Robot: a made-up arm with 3 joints. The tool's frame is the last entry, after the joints.
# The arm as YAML. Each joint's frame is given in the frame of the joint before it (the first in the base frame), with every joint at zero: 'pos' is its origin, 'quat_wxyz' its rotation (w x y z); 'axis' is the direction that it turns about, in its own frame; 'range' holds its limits. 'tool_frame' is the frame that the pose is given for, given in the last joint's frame.
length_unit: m
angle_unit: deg
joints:
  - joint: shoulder
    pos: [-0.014, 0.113, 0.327]
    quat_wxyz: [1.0, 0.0, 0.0, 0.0]
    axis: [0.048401, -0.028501, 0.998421]
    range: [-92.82, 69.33]
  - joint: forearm
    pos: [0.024, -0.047, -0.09]
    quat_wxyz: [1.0, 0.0, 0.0, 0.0]
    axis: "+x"
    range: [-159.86, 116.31]
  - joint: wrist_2
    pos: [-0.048, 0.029, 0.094]
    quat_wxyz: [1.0, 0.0, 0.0, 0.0]
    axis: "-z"
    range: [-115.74, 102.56]
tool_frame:
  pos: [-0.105, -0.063, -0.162]
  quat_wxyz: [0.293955, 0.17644, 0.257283, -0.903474]
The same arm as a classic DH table. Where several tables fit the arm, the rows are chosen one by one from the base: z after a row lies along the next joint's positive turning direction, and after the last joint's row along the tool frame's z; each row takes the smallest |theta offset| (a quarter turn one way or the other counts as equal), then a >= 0, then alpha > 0; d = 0 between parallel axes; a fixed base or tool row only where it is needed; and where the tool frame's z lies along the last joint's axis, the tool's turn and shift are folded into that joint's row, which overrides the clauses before.
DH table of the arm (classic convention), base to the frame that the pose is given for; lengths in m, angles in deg. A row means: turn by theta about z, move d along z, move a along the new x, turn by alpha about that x. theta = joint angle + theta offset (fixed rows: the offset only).
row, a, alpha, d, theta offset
base (fixed), 0.0903, 3.22, 1.5606, 59.51
shoulder, -0.0495, 87.23, -1.3243, 30.53
forearm, 0.029, 90, -0.0197, -1.64
wrist_2, 0.0829, 143.64, 0.1904, -73.58
tool (fixed), 0, 0, 0.152, 52.46
Joint limits (deg, base to tool): -92.82..69.33 -159.86..116.31 -115.74..102.56

